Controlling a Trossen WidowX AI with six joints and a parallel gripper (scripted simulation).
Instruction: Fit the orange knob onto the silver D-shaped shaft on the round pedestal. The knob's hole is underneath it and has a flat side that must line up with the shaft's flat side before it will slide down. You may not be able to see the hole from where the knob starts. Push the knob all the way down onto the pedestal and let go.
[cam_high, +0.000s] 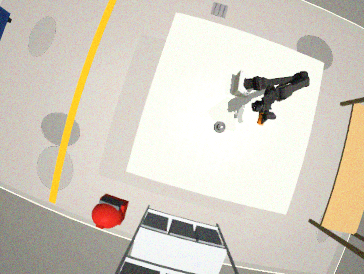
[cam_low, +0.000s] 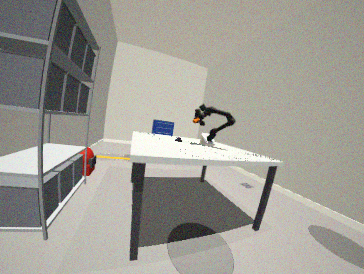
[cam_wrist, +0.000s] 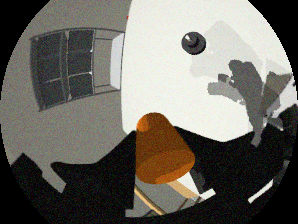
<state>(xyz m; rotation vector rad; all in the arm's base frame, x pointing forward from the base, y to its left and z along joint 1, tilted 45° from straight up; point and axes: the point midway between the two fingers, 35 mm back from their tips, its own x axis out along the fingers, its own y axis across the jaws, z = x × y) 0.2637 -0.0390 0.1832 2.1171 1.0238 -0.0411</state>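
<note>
My gripper tip is 30 mm past the orange knob, 20 mm below it and 10 mm to the left of it. Also, from my gripper tip: dark round pedestal 210 mm below, 180 mm to the right, 80 mm ahead.
</note>
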